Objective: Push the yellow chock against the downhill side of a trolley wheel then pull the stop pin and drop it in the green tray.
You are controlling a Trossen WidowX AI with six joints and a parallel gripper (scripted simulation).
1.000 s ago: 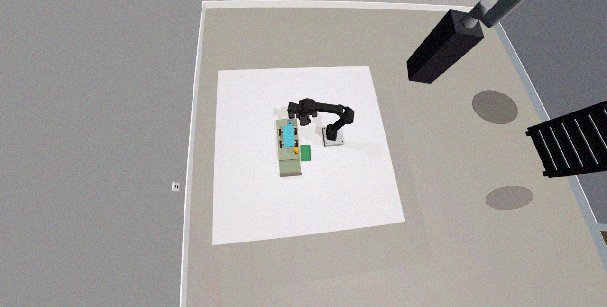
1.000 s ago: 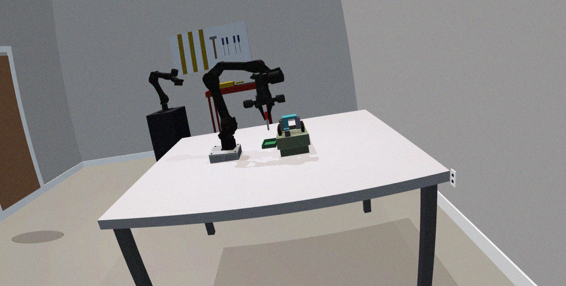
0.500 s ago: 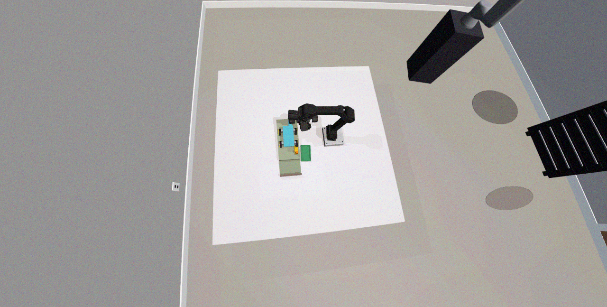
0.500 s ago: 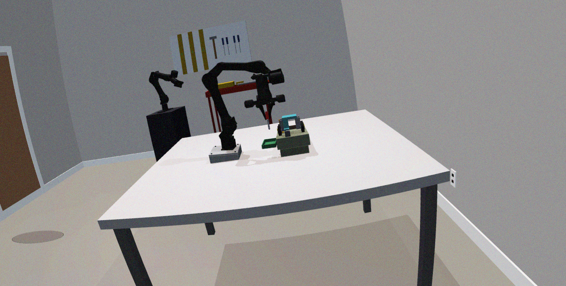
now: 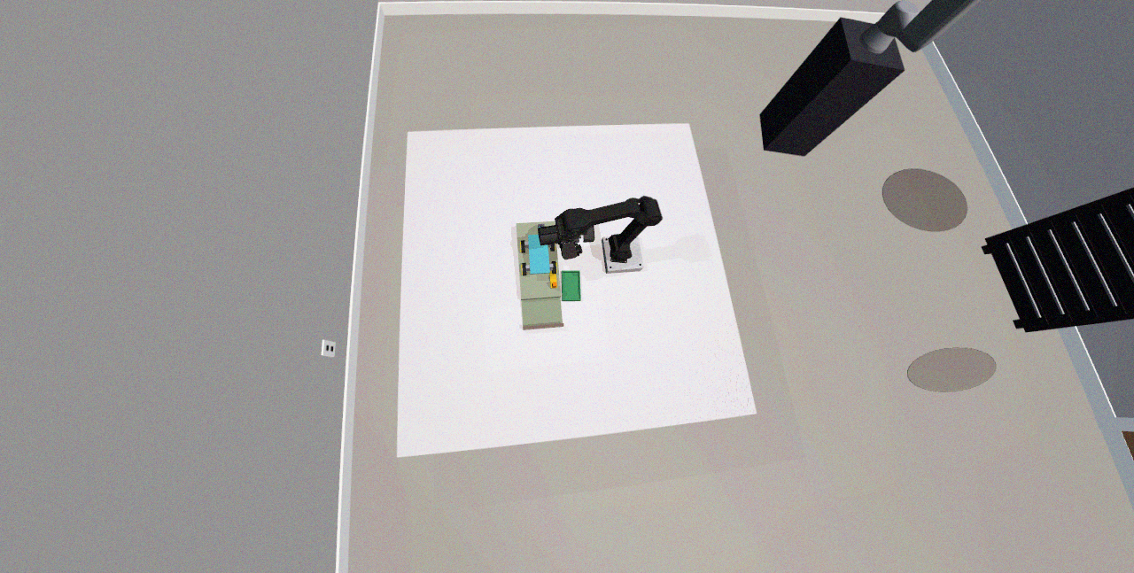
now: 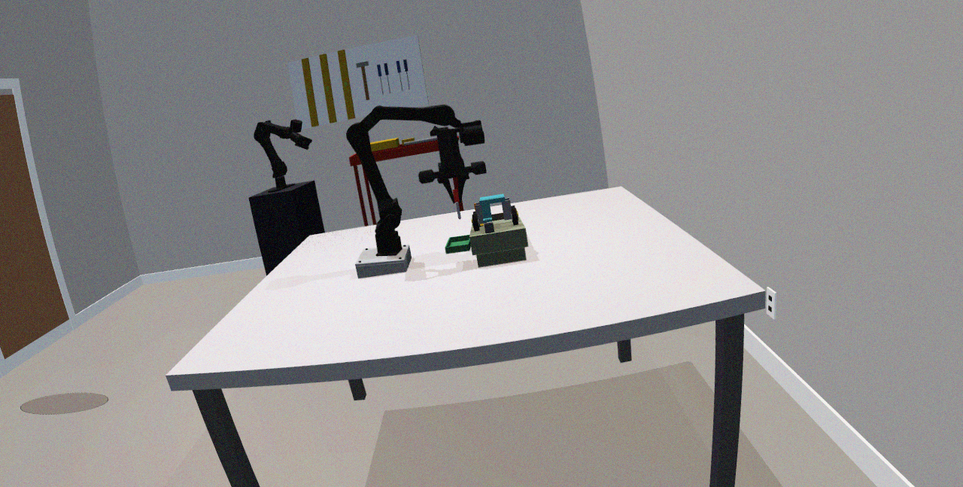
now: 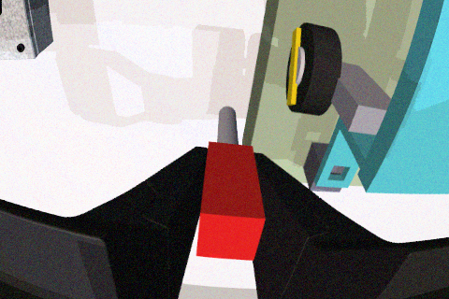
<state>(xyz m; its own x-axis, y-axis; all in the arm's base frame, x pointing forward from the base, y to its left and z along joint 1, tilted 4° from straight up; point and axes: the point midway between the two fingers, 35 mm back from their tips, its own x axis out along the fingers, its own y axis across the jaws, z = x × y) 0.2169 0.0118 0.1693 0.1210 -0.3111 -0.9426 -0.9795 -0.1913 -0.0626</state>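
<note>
Now: the green tray 17 cm below my gripper tip, 14 cm to the left of it and 5 cm behind it. From my gripper tip the other things lie so: cyan trolley (9 cm ahead, 7 cm to the left, 6 cm below); then olive ramp (12 cm below, 9 cm ahead, 6 cm to the left); then red-headed stop pin (right at my gripper tip).
</note>
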